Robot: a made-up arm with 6 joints. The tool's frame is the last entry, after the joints. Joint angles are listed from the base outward.
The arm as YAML. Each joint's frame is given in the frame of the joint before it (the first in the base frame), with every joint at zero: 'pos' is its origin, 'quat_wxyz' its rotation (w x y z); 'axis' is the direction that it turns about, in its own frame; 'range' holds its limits. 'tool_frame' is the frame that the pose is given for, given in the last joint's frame.
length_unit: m
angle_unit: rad
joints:
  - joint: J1
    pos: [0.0, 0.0, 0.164]
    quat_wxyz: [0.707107, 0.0, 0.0, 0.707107]
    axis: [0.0, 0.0, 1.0]
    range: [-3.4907, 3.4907]
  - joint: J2
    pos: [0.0, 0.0, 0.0]
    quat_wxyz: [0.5, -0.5, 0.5, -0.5]
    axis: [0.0, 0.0, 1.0]
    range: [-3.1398, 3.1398]
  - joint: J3
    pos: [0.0, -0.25, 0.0]
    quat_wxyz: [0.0, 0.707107, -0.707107, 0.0]
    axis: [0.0, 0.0, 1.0]
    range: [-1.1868, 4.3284]
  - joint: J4
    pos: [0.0, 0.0, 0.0]
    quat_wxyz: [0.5, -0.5, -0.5, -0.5]
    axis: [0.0, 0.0, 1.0]
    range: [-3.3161, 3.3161]
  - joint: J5
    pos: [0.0, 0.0, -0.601]
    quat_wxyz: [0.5, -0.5, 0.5, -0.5]
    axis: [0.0, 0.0, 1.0]
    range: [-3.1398, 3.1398]
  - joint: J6
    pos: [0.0, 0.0, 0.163]
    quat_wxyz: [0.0, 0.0, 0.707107, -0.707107]
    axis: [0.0, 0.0, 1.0]
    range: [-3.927, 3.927]
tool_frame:
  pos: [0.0, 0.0, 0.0]
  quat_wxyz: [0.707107, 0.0, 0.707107, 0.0]
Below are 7 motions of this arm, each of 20 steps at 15 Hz.
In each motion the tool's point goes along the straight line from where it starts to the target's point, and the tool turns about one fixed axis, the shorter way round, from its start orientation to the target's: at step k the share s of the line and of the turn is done. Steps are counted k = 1, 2, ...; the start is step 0. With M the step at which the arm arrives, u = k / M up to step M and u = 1 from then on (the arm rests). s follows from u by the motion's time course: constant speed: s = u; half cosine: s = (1 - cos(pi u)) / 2; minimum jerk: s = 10 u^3 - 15 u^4 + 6 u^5.
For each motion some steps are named. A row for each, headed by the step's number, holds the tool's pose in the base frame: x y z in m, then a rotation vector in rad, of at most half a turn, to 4 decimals.
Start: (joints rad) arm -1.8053 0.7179 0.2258 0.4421 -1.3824 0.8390
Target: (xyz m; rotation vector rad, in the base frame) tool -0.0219 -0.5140 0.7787 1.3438 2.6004 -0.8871
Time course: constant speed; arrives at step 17
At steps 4, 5, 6, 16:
4: -0.2439 -0.6356 0.2825 0.9436 2.1143 -0.5908
5: -0.2268 -0.6262 0.3207 0.9731 2.1531 -0.6123
6: -0.2098 -0.6169 0.3588 1.0029 2.1917 -0.6341
16: -0.0390 -0.5234 0.7405 1.3116 2.5646 -0.8629

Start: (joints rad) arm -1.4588 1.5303 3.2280 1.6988 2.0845 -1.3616
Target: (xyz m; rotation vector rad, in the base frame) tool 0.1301 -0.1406 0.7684 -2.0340 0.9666 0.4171
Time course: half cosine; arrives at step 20
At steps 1, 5, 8, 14, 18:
1: 0.0228 -0.0118 0.7499 -1.8577 0.4115 0.4153
5: 0.0380 -0.0299 0.7525 -1.8871 0.4875 0.4168
8: 0.0595 -0.0557 0.7562 -1.9264 0.5967 0.4182
14: 0.1079 -0.1139 0.7646 -2.0038 0.8484 0.4185
18: 0.1275 -0.1374 0.7679 -2.0306 0.9525 0.4173

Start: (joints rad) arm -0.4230 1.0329 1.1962 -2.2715 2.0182 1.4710
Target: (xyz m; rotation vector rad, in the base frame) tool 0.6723 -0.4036 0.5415 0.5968 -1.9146 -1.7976
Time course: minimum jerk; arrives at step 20
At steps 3, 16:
3: 0.7948 -0.2483 0.2742 0.8134 0.3228 -2.3022
16: 0.6796 -0.3944 0.5256 0.6248 -1.7944 -1.8712

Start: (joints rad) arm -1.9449 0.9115 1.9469 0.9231 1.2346 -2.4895
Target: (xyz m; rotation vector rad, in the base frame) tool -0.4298 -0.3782 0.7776 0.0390 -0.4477 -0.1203
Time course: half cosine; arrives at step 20
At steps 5, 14, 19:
5: -0.2635 -0.3365 0.8824 -0.0955 -0.5887 -0.0278
14: -0.3896 -0.3681 0.8029 0.0066 -0.4820 -0.0981
19: -0.4286 -0.3779 0.7784 0.0380 -0.4487 -0.1196

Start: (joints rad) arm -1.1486 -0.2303 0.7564 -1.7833 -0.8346 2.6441
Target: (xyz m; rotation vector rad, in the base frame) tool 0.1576 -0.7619 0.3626 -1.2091 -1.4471 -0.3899
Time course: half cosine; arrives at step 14
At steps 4, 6, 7, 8, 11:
4: 0.1906 -0.4336 0.7346 -1.6544 -0.7478 -0.5485
6: 0.1824 -0.5147 0.6427 -1.5584 -0.9300 -0.5139
7: 0.1779 -0.5597 0.5917 -1.5011 -1.0285 -0.4934
8: 0.1734 -0.6047 0.5408 -1.4409 -1.1252 -0.4720
11: 0.1620 -0.7178 0.4126 -1.2775 -1.3594 -0.4140

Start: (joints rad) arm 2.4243 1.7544 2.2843 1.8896 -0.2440 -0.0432
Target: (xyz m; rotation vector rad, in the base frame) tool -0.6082 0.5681 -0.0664 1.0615 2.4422 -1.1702
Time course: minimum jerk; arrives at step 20
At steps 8, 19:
8: -0.5689 0.4619 0.3582 -0.6521 -2.1016 1.2043
19: -0.6081 0.5679 -0.0657 1.0615 2.4435 -1.1712

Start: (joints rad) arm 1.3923 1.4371 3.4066 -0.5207 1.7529 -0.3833
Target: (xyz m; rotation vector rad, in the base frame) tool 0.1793 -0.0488 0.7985 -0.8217 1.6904 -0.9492
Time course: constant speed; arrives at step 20
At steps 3, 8, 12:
3: 0.1586 0.0459 0.7850 -1.7361 1.5187 -0.0508
8: 0.1647 0.0181 0.7890 -1.4908 1.6093 -0.3342
12: 0.1696 -0.0042 0.7922 -1.2791 1.6575 -0.5502

